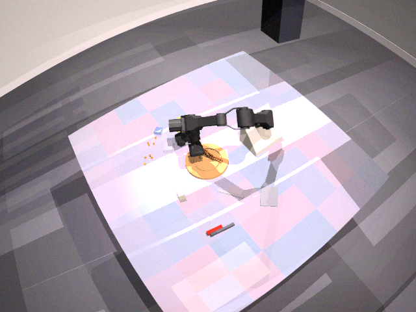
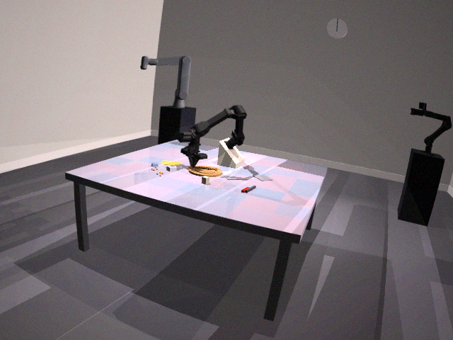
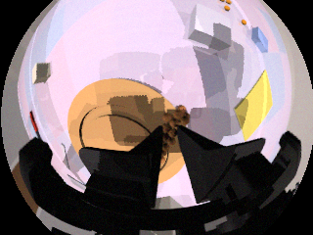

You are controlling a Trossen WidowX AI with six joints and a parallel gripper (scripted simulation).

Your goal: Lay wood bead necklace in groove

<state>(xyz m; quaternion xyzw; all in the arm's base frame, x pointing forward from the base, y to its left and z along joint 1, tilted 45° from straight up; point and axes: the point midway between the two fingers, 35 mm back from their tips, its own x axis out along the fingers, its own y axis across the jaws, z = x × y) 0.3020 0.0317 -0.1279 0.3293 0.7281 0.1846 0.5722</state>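
My gripper tip is now 8 cm to the right of the round bead board, 2 cm past it and 1 cm above it. Also, from my gripper tip: white block: 10 cm ahead, 8 cm to the right; then blue block: 21 cm to the right, 11 cm ahead, 1 cm below; then yellow sheet: 18 cm to the right, 2 cm behind, 1 cm below.
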